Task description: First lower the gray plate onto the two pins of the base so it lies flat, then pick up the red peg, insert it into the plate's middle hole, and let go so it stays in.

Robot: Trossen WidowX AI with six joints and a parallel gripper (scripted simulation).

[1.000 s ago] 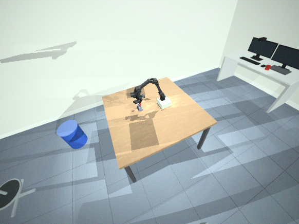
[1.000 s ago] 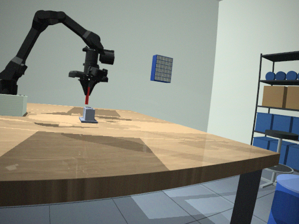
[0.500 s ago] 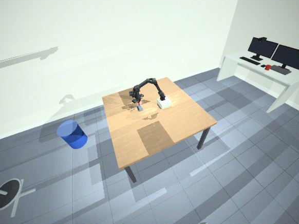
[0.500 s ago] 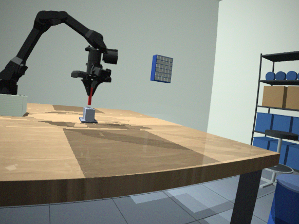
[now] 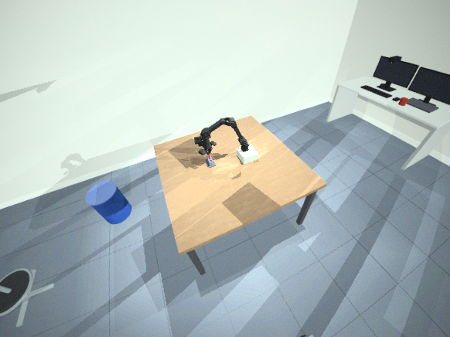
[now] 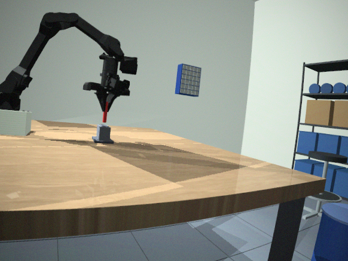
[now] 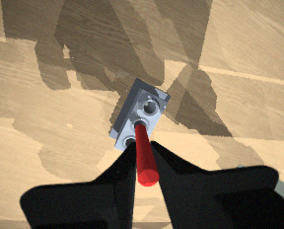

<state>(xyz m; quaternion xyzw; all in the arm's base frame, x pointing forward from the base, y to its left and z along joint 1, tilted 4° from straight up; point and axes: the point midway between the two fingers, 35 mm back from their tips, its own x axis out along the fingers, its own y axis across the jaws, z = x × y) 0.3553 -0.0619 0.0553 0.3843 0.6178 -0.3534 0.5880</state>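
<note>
Now: the gray plate 70 mm below my gripper tip. From my gripper tip the other things lie so: base: 100 mm below; red peg: right at my gripper tip.
</note>
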